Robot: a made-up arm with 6 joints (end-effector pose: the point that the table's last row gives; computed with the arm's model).
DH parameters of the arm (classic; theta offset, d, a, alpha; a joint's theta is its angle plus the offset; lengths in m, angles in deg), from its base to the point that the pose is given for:
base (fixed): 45.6 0 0.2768 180
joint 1: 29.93 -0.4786 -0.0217 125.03
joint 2: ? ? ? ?
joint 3: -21.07 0.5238 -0.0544 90
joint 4: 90 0.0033 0.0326 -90
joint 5: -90 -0.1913 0.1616 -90
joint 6: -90 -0.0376 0.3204 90
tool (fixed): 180 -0.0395 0 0
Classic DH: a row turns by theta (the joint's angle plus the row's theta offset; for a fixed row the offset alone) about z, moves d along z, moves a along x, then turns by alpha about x.
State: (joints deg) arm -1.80 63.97 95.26 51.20 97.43 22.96
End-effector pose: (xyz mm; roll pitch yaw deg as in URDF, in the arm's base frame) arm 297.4 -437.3 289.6 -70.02 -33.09 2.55
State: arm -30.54 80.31 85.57 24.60 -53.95 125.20
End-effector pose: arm 596.7 587.6 519.2 113.28 -4.85 -81.07
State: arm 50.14 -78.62 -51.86 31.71 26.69 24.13
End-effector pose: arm -47.6 462.0 -121.3 5.80 -8.86 -112.27
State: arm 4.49 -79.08 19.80 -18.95 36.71 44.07
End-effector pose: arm 108.2 -323.6 -10.8 163.84 -65.05 127.71
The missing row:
joint 2: -26.05 0.1352 -0.0778 142.04
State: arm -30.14 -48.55 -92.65 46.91 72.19 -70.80
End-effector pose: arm 137.6 -169.3 296.6 -143.09 4.34 -111.46
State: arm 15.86 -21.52 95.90 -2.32 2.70 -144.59
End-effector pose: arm -293.1 -44.1 778.0 6.33 32.43 -27.37
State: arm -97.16 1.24 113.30 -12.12 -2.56 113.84
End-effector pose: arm 488.4 414.5 966.3 -162.33 44.76 -71.74
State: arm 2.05 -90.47 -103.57 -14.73 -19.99 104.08
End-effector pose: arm 130.3 492.3 -32.9 77.24 -19.13 -95.27
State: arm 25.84 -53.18 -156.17 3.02 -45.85 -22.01
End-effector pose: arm -164.2 -0.3 481.5 -173.44 35.77 94.97
